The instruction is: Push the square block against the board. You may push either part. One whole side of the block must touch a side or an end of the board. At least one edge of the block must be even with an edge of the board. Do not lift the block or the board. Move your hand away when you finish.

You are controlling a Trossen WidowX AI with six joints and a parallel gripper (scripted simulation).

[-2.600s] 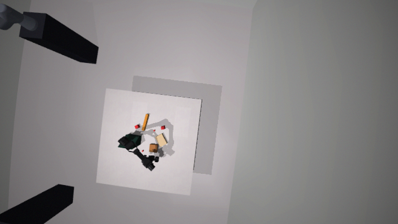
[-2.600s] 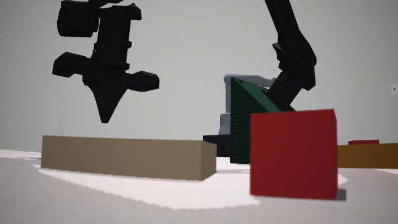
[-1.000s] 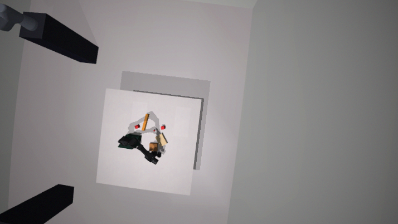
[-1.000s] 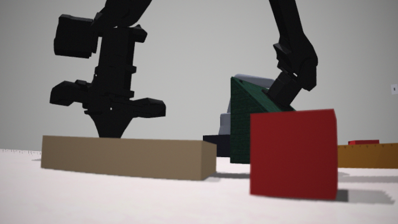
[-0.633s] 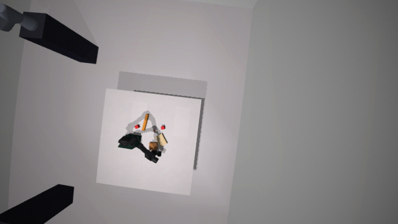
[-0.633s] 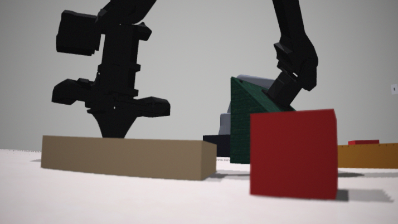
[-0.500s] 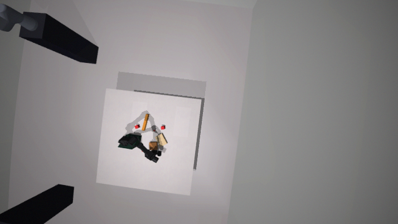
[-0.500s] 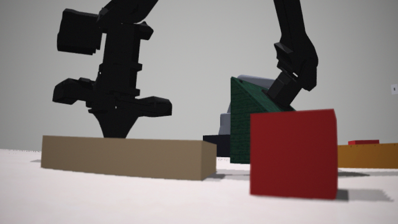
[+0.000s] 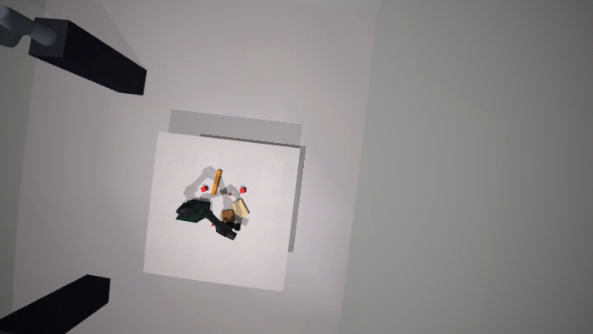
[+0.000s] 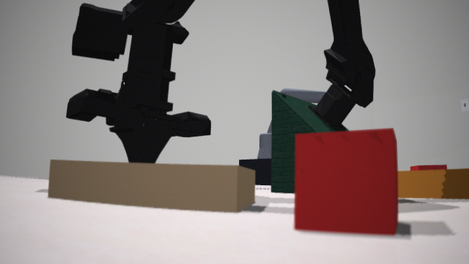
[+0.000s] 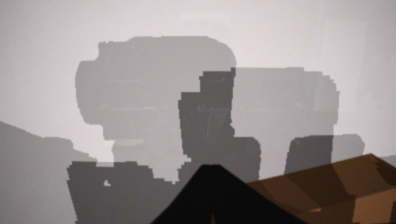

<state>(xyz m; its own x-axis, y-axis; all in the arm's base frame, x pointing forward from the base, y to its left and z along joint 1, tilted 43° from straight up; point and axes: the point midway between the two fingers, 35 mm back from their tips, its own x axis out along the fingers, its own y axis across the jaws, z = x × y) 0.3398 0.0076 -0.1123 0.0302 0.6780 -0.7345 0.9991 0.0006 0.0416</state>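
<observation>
My gripper tip is 50 mm to the right of the brown square block and 50 mm past it. From my gripper tip the other things lie so: tan board 130 mm to the left, 50 mm ahead, 10 mm above; then long orange bar 340 mm to the left, 190 mm behind, 10 mm above.
</observation>
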